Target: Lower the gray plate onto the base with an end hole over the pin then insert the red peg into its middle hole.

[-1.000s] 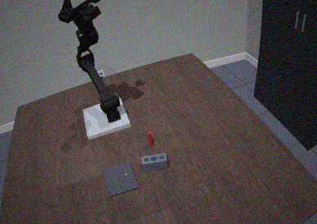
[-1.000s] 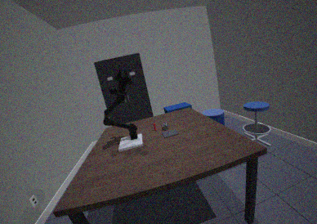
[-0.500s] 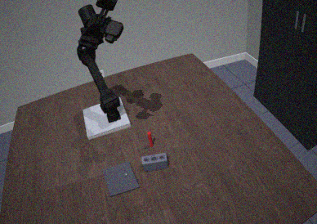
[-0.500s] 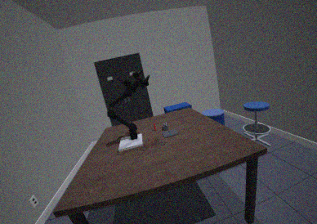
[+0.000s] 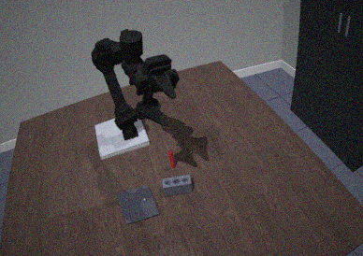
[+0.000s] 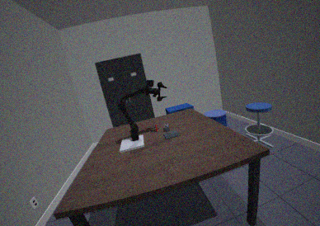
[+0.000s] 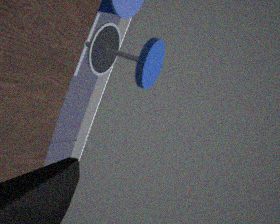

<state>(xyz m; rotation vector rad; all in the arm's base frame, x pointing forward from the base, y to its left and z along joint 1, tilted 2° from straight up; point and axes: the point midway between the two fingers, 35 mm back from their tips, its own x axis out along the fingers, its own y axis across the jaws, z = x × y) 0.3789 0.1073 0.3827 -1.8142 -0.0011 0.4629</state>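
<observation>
My gripper tip is 360 mm above the gray plate and 80 mm past it. Round my gripper tip: gray base (380 mm below, 140 mm to the right, 60 mm behind); then red peg (350 mm below, 190 mm behind, 20 mm to the left).
</observation>
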